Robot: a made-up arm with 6 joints. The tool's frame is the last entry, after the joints.
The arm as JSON. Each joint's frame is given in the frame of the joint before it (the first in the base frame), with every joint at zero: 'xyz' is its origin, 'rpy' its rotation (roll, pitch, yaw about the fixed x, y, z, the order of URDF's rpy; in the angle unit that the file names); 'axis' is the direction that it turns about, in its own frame. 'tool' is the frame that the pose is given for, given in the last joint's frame.
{
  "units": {
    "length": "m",
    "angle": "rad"
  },
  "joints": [
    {
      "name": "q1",
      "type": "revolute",
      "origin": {
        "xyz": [
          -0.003,
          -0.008,
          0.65
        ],
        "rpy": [
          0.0,
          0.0,
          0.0
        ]
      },
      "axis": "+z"
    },
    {
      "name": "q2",
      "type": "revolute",
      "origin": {
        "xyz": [
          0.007,
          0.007,
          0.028
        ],
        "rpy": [
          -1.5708,
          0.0,
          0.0
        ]
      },
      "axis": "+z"
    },
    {
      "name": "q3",
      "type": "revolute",
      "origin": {
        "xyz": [
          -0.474,
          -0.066,
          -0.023
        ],
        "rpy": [
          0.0,
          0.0,
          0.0
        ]
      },
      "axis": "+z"
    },
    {
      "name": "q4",
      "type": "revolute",
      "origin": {
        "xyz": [
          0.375,
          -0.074,
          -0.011
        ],
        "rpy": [
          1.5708,
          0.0,
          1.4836
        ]
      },
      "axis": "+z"
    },
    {
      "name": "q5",
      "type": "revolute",
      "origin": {
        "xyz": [
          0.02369,
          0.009,
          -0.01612
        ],
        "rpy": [
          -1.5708,
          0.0,
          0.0
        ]
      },
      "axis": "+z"
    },
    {
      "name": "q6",
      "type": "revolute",
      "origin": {
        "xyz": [
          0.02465,
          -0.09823,
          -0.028
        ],
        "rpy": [
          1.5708,
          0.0,
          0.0
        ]
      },
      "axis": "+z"
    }
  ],
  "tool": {
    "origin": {
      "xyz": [
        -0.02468,
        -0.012,
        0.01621
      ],
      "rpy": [
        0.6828,
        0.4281,
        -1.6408
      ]
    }
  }
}
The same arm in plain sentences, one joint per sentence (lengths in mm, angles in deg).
The arm has six revolute joints in a row. What follows holds with every joint at zero, and every direction is one of the base frame's. The first joint is mounted 3 mm along -x and 8 mm along -y and 650 mm along +z from the base frame's origin and rotates about +z. The second joint is mounted 7 mm along +x and 7 mm along +y and 28 mm along +z from the first joint and rotates about +y. The third joint is mounted 474 mm along -x and 23 mm along -y and 66 mm along +z from the second joint and rotates about +y. The fourth joint is mounted 375 mm along +x and 11 mm along -y and 74 mm along +z from the third joint and rotates about the direction (0.9962, 0, 0.0871). The fifth joint is mounted 14 mm along -x and 9 mm along +y and 25 mm along -z from the fourth joint and rotates about +y. The sixth joint is mounted 100 mm along +x and 28 mm along -y and 16 mm along -z from the fifth joint and rotates about the direction (0.9962, 0, 0.0871). The tool frame, which is the frame that the pose is given for, is mounted 14 mm along +x and 12 mm along -y and 26 mm along +z from the sixth joint; its axes are the base frame's turned by roll -44.67, pitch -1.56 and yaw -114.79 deg (as in URDF: about the fixed x, then y, then z).
